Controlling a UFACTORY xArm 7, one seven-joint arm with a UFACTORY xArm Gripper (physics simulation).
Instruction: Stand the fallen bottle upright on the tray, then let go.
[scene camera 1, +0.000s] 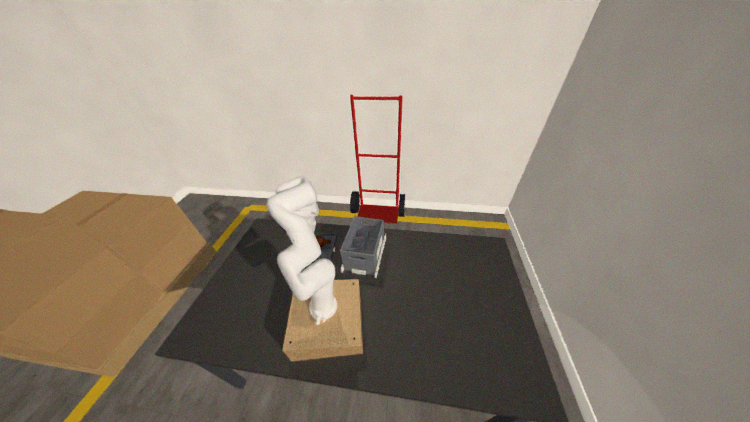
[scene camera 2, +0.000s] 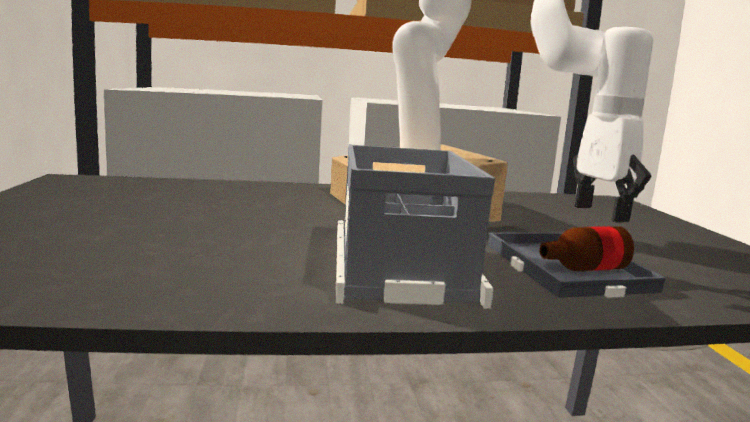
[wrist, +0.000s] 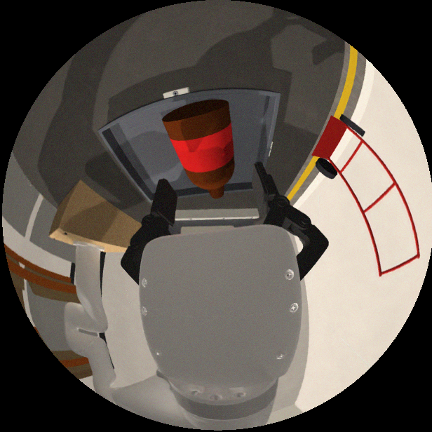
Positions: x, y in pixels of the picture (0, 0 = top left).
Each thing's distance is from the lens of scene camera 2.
gripper (scene camera 2: 600, 214): 91 cm
brown bottle (scene camera 2: 578, 249): 87 cm
